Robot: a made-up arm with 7 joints.
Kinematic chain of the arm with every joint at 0, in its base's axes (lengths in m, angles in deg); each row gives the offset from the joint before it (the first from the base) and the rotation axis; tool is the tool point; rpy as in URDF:
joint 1: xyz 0 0 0.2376 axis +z
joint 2: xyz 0 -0.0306 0.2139 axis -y
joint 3: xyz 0 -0.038 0.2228 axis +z
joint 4: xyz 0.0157 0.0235 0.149 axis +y
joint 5: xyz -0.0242 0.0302 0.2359 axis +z
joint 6: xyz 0 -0.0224 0.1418 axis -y
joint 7: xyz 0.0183 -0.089 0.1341 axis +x
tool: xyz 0 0 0 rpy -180 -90 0
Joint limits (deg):
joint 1: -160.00..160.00
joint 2: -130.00..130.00
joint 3: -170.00..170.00
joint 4: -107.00..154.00
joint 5: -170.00..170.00
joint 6: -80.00..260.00
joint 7: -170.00..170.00
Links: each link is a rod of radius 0.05 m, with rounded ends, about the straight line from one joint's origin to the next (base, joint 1, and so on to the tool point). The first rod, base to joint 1, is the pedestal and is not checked.
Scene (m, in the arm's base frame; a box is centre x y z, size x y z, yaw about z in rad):
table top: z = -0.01
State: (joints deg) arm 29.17 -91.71 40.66 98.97 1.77 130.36 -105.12
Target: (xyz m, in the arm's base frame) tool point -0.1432 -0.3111 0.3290
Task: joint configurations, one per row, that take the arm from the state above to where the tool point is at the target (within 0.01 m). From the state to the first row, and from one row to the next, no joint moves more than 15 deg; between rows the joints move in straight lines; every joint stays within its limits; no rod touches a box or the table.
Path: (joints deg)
1: 16.05 -90.38 27.71 106.91 7.19 128.06 -105.12
2: 2.92 -89.05 14.76 114.86 12.62 125.76 -105.12
3: -10.20 -87.73 1.82 122.80 18.04 123.47 -105.12
4: -23.33 -86.40 -11.13 130.75 23.47 121.17 -105.12
5: -36.45 -85.07 -24.08 138.69 28.89 118.87 -105.12
6: -49.57 -83.74 -37.03 146.64 34.31 116.57 -105.12

